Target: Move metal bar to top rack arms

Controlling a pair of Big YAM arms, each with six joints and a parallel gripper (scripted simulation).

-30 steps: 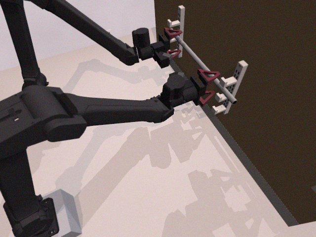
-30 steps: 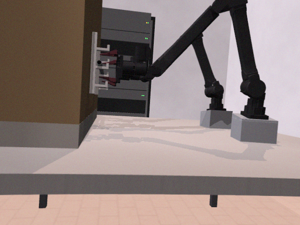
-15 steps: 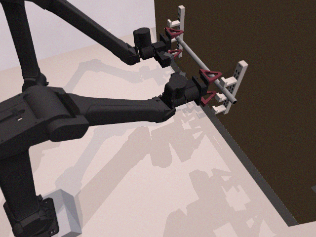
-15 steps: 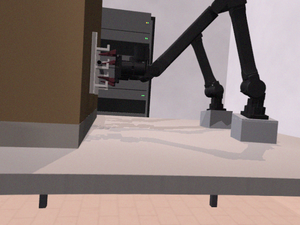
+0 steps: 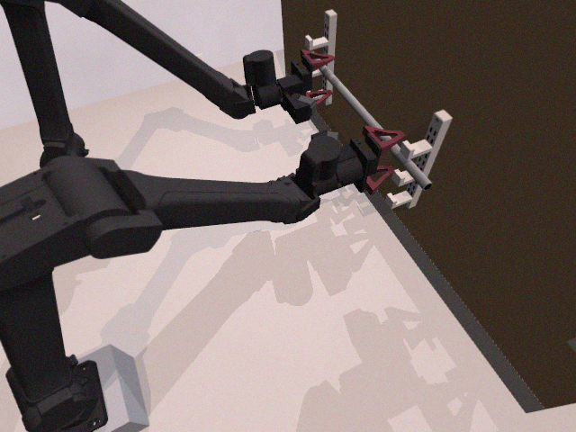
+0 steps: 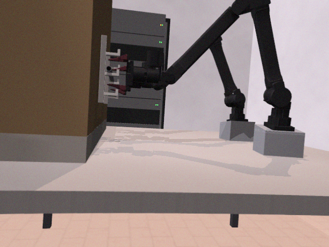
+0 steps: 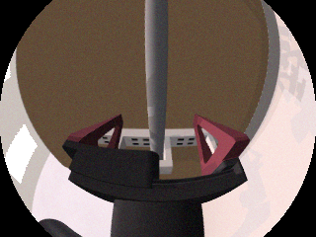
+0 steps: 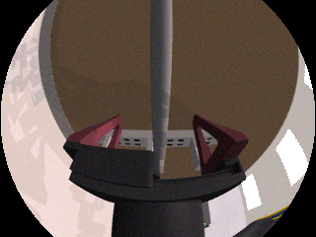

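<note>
Now: the grey metal bar 150 mm to the left of my right hand and 10 mm behind it. From my right hand the other things lie so: brown wall: 180 mm ahead, 160 mm above, 110 mm to the left.
My left gripper is now 10 mm short of the grey metal bar and 150 mm to the left of it. The rest, counted from my left hand: brown wall: 200 mm ahead, 180 mm to the right, 160 mm above.
</note>
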